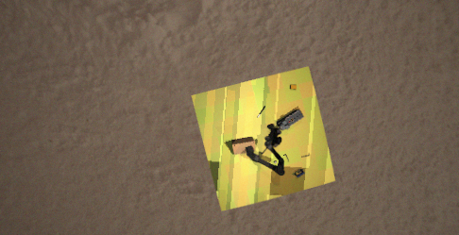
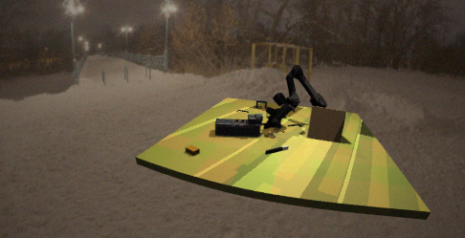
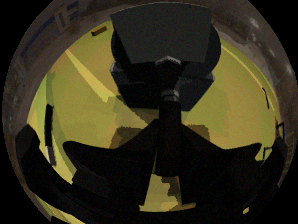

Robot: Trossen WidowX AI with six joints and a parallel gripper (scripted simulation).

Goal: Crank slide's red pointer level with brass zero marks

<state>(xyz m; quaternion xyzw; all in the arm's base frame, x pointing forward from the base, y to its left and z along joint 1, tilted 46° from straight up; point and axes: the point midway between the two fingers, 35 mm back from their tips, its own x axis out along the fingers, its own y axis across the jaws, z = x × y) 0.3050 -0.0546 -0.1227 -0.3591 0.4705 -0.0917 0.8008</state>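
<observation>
Right now my gripper tip is 2 cm past the crank handle and 3 cm below it. The rest, counted from my gripper tip: black stick: 10 cm behind, 21 cm to the left, 2 cm below; then red pointer: 13 cm ahead, 3 cm to the left, 5 cm above; then grey block: 7 cm behind, 14 cm to the right.
</observation>
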